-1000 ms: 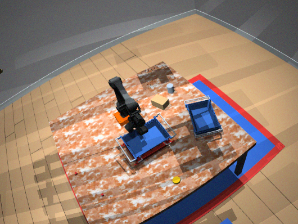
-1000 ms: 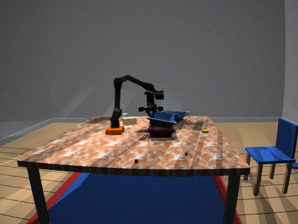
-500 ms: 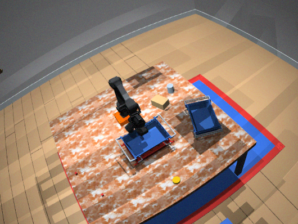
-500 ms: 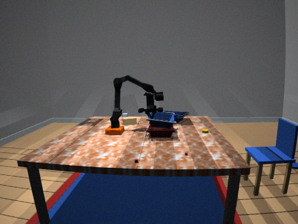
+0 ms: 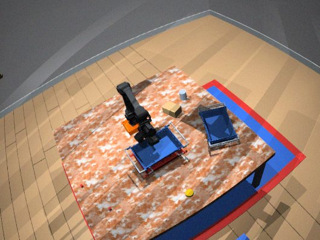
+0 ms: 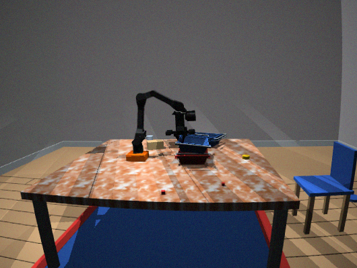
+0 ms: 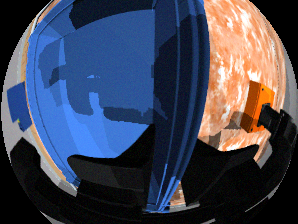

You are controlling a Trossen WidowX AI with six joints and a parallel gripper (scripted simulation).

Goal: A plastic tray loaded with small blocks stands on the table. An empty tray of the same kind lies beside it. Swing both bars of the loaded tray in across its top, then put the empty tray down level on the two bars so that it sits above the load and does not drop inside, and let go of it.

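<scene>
Now: gripper tip 80 mm short of the blue tray, 10 mm to the left of it and 20 mm below it. From my gripper tip the other things lie so: tan box (180 mm behind, 330 mm to the left, 60 mm below); grey cylinder (230 mm behind, 500 mm to the left, 60 mm below); yellow disc (420 mm ahead, 60 mm to the right, 80 mm below).
</scene>
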